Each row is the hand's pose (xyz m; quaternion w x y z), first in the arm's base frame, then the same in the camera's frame.
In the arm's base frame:
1: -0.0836 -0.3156 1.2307 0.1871 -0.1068 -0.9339 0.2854
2: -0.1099 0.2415 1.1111 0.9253 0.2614 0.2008 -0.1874
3: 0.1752 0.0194 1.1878 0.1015 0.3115 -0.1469 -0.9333
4: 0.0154 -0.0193 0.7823 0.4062 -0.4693 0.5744 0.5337
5: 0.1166 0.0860 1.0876 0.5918 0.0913 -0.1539 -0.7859
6: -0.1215 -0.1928 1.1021 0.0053 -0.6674 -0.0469 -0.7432
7: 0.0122 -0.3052 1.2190 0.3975 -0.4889 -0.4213 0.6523
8: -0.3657 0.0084 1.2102 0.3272 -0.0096 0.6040 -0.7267
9: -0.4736 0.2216 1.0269 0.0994 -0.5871 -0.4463 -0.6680
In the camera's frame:
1: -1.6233 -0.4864 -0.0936 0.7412 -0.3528 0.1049 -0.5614
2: -1.2686 -0.6383 -0.5136 0.4422 -0.4769 -0.4169 0.6350
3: -1.5614 -0.4132 -0.5082 0.6988 0.5849 -0.3369 0.2366
4: -1.1965 -0.2450 -0.3350 0.2391 0.9162 0.2145 0.2395
5: -1.4278 -0.4133 -0.5158 0.5265 0.2415 -0.6776 0.4531
6: -1.4525 -0.4757 -0.1551 0.1244 0.3832 -0.8226 -0.4014
7: -1.6549 -0.4189 -0.1558 0.8765 0.3243 0.2439 -0.2589
8: -1.3283 -0.7842 -0.1900 0.8324 -0.1633 -0.5060 -0.1562
9: -1.0423 -0.8193 -0.2774 0.0967 -0.5631 0.8162 0.0864

